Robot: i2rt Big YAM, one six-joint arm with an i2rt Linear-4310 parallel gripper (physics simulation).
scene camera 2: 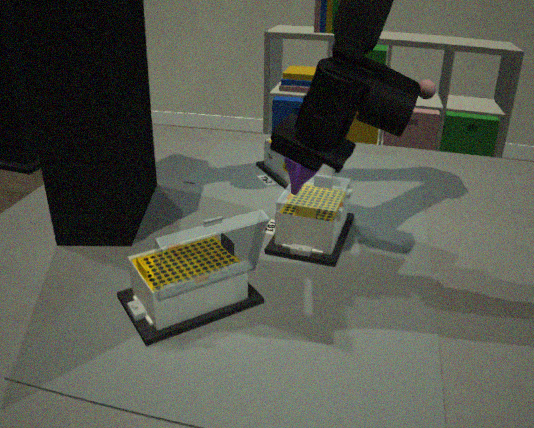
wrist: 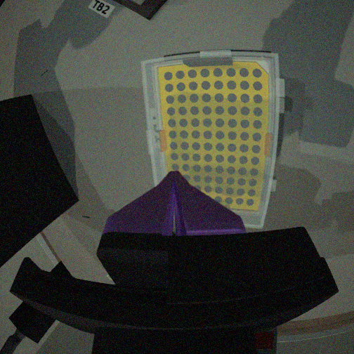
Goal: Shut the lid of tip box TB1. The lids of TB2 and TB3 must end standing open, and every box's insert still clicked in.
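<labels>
There's a clear lid (wrist: 213, 116), and that's the same spot as the one on the lid (scene camera 2: 319, 184). As for my gripper, you get it in scene camera 2 and in the wrist view, and here too it's one and the same spot: my gripper (scene camera 2: 301, 167) is my gripper (wrist: 171, 201).
</labels>
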